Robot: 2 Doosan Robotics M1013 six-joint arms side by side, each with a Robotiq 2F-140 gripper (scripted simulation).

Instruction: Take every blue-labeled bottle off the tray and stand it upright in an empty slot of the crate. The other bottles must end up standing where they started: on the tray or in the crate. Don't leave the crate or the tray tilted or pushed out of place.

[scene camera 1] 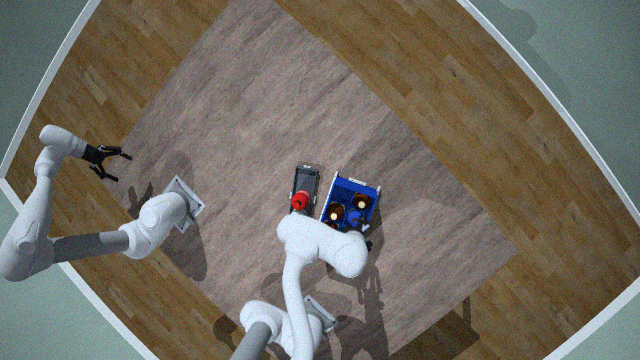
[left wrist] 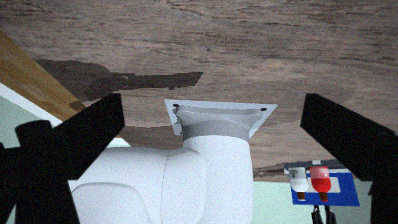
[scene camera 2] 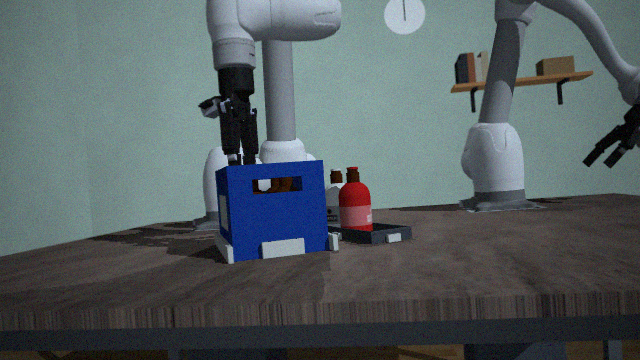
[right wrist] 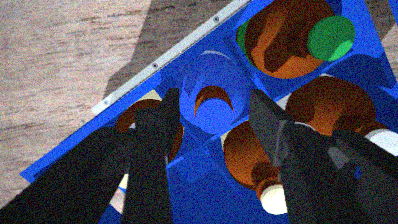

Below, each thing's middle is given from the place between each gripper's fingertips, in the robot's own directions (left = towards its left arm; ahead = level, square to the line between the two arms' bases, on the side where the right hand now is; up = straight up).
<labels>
Now: the blue-labeled bottle (right wrist: 213, 91) 8 cm below my right hand. Also, from my right hand: red bottle (scene camera 2: 355, 210): 11 cm behind, 23 cm to the left, 8 cm below; dark tray (scene camera 2: 378, 235): 11 cm behind, 23 cm to the left, 15 cm below; blue crate (scene camera 2: 253, 219): 2 cm behind, 4 cm to the left, 8 cm below.
Right now the red bottle is 50 cm ahead of my left hand (scene camera 1: 124, 169), 77 cm to the right of it and 4 cm below it. The rest, counted from my left hand: blue-labeled bottle (61 cm ahead, 100 cm to the right, 3 cm below); then dark tray (50 cm ahead, 77 cm to the right, 11 cm below); then blue crate (59 cm ahead, 96 cm to the right, 4 cm below).
</labels>
